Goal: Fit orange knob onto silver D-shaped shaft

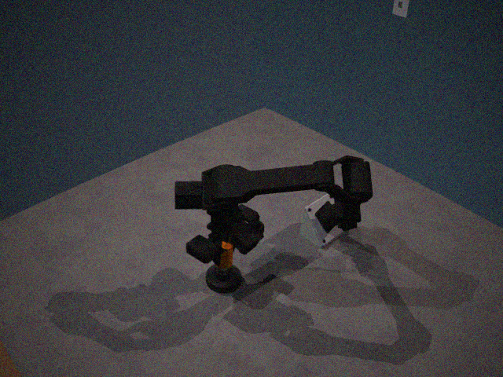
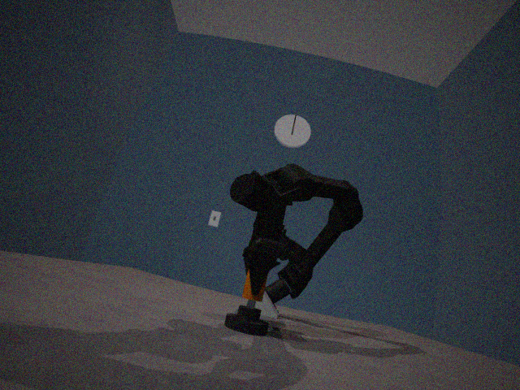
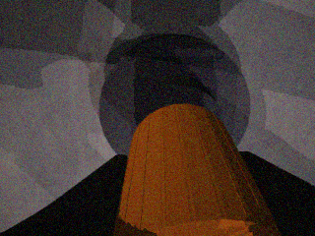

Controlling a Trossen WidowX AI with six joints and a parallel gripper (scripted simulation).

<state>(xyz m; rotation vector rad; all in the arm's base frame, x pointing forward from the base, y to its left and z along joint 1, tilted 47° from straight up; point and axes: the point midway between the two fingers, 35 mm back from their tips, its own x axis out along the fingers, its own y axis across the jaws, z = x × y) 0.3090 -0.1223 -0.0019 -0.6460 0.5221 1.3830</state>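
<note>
Now: the orange knob 30 mm above my gripper tip. The rest, counted from my gripper tip: round pedestal: 40 mm below.
</note>
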